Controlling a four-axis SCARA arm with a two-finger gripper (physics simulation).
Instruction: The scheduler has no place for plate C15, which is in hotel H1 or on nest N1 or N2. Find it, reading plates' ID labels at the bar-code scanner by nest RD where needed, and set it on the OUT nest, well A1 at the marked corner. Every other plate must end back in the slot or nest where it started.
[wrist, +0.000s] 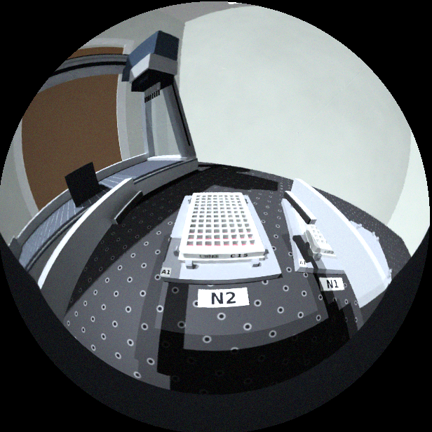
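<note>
The plate C15 (223, 225), white with a grid of square wells and some red in its nearer rows, sits on the pale nest N2 (220, 272) in the middle of the wrist view. The label on its near side reads C15. The nest's front left corner is marked A1. My gripper (213, 181) is open, its two long pale fingers with dark pads standing wide apart to the left and right of the plate, touching neither side. Another white plate (319, 241) shows in part on nest N1 (315, 265), partly hidden by the right finger. The OUT label does not show.
A blue and grey box (154, 57) tops a pale column (152, 125) at the back left. A dark upright panel (83, 183) stands behind the left finger. The dark deck (207, 327) has rows of ringed holes. A pale piece (376, 246) shows beyond the right finger.
</note>
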